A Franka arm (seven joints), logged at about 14 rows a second.
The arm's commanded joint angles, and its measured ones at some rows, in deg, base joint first. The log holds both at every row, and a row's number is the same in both.
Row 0, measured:
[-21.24 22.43 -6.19 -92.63 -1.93 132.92 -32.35]
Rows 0 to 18, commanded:
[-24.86 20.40 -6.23 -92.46 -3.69 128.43 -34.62]
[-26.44 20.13 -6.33 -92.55 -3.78 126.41 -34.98]
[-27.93 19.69 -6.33 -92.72 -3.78 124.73 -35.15]
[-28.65 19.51 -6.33 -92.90 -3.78 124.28 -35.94]
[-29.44 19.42 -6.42 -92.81 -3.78 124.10 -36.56]
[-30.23 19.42 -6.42 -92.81 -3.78 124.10 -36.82]
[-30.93 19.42 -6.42 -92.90 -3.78 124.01 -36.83]
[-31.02 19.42 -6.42 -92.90 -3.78 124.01 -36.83]
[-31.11 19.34 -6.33 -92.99 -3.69 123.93 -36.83]
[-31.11 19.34 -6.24 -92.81 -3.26 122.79 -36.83]
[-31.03 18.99 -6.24 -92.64 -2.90 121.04 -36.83]
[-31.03 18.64 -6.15 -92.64 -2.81 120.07 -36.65]
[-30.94 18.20 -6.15 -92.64 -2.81 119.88 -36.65]
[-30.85 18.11 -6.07 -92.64 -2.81 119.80 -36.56]
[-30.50 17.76 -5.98 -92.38 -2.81 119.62 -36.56]
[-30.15 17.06 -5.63 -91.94 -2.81 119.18 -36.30]
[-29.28 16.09 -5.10 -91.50 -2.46 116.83 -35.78]
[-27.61 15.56 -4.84 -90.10 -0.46 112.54 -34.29]
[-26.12 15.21 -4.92 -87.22 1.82 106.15 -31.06]
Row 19, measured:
[-28.85 16.86 -5.02 -90.64 -0.96 114.82 -34.89]
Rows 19 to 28, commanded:
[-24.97 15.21 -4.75 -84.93 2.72 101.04 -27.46]
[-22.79 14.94 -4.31 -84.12 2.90 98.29 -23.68]
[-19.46 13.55 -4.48 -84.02 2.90 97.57 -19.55]
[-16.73 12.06 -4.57 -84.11 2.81 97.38 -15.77]
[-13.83 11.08 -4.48 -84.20 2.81 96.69 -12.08]
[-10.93 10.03 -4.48 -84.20 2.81 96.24 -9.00]
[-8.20 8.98 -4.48 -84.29 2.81 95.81 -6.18]
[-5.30 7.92 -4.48 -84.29 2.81 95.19 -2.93]
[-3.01 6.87 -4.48 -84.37 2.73 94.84 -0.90]
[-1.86 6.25 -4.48 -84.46 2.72 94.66 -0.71]
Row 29, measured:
[-4.09 8.29 -3.67 -83.90 1.96 96.19 -2.39]
